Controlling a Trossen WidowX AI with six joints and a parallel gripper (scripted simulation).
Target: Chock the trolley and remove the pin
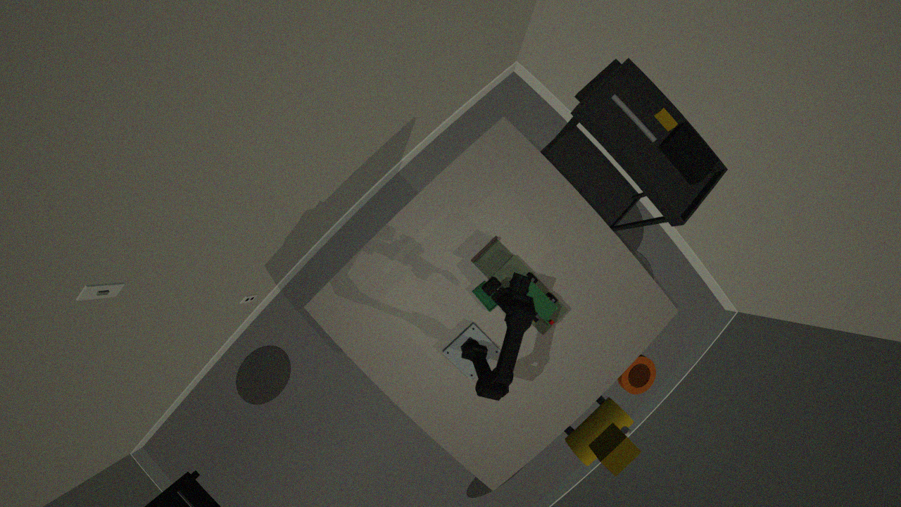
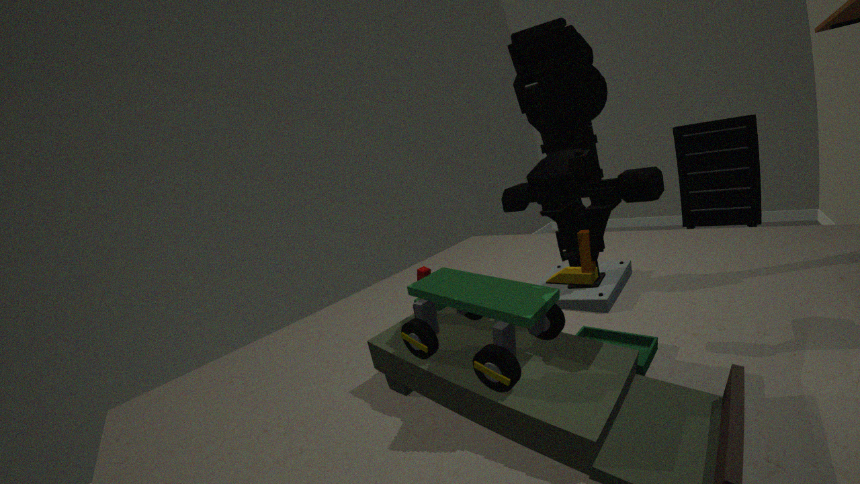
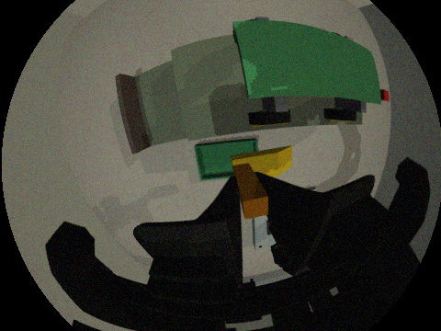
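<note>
Right now my gripper tip is 23 cm to the left of the red-headed stop pin, 6 cm short of it and 3 cm above it. Also, from my gripper tip: trolley (11 cm to the right, 9 cm ahead, 5 cm below); then yellow chock (2 cm to the right, 1 cm below); then green tray (17 cm below, 3 cm behind, 1 cm to the left).
</note>
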